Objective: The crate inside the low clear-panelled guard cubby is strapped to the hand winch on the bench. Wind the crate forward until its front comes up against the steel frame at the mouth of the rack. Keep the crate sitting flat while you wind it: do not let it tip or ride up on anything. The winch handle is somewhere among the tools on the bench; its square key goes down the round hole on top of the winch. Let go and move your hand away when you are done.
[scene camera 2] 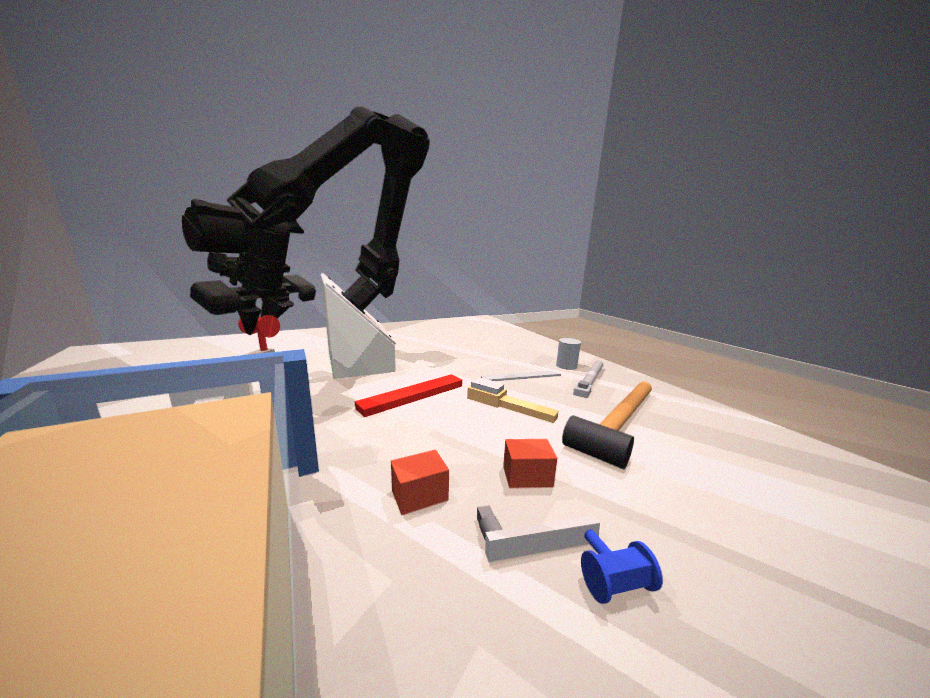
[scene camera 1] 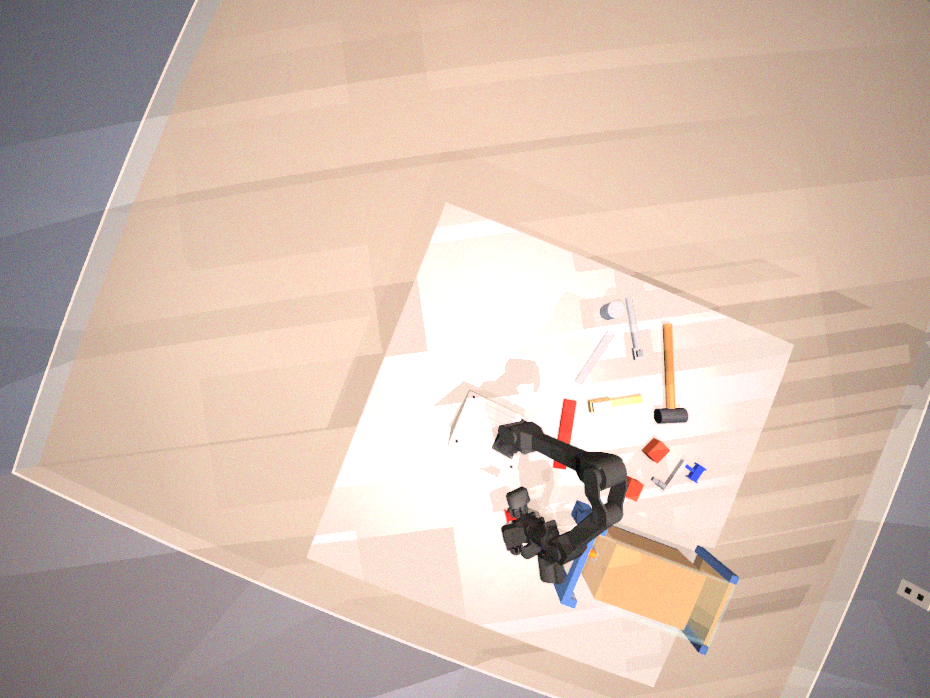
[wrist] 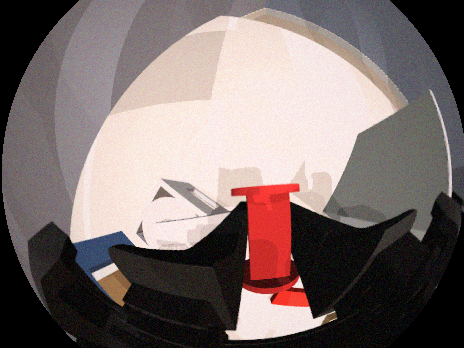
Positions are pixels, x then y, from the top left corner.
Scene:
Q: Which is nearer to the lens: the red bar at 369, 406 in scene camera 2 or the mallet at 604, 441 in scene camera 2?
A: The mallet.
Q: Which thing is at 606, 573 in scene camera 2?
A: A blue spool-like handle.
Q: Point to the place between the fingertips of my gripper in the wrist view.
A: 262, 206

